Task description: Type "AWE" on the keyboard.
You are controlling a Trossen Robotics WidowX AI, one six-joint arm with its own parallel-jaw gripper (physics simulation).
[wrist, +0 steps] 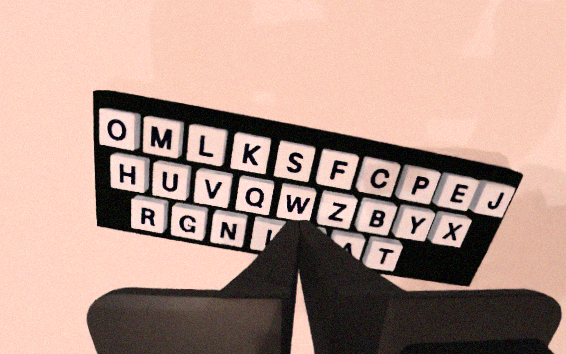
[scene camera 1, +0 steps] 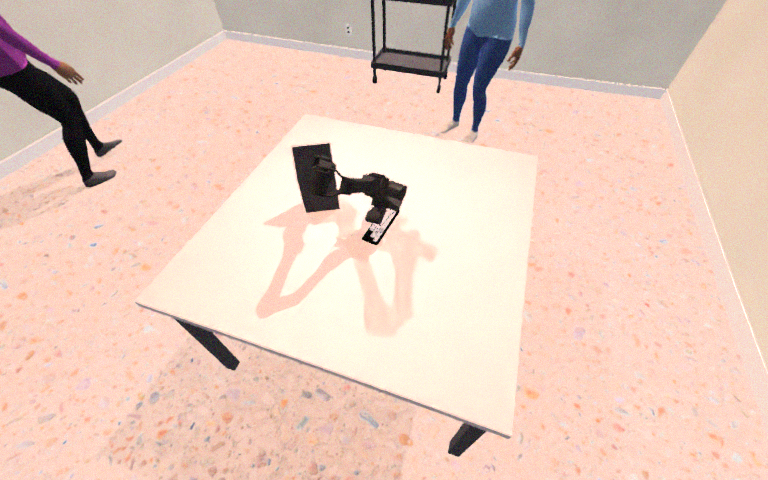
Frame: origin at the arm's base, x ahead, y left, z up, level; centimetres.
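Seen in the pictures: gripper, fingertip midpoint: point(wrist: 297, 229).
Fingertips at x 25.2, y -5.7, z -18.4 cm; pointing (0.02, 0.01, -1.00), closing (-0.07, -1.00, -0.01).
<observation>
Pixels of each thing's middle, then the offset from my fingertips to it. "*": a spot on its surface instead. Level surfaces: height alone.
- black keyboard, surface spot: point(wrist: 450, 261) point(scene camera 1: 367, 236) * dx -3.7, dy -8.5, dz -2.2 cm
- W key, body centre: point(wrist: 296, 202) dx +0.4, dy +0.0, dz -1.9 cm
- E key, body centre: point(wrist: 455, 191) dx +0.6, dy -7.9, dz -1.9 cm
- white table, surface height: dz -3.4 cm
The black keyboard point(scene camera 1: 370, 240) point(wrist: 450, 261) with white letter keys lies on the table, slanting in the wrist view. My gripper point(wrist: 297, 229) is shut and empty, with its fingertips together at the lower edge of the W key point(wrist: 297, 201) in the wrist view. Whether they touch it I cannot tell. The A key point(wrist: 348, 250) is partly hidden behind the right finger. The E key point(wrist: 459, 194) shows in the top row at the right. The fingers cover the key between I and A. In the scene view the arm's end partly covers the keyboard.
The white table point(scene camera 1: 453, 316) carries the arm point(scene camera 1: 356, 184) and a black base plate point(scene camera 1: 320, 202) at its left back. Arm shadows fall across the table. A black cart point(scene camera 1: 410, 69) and a person in blue point(scene camera 1: 485, 56) stand behind; another person point(scene camera 1: 42, 93) is at the left.
</observation>
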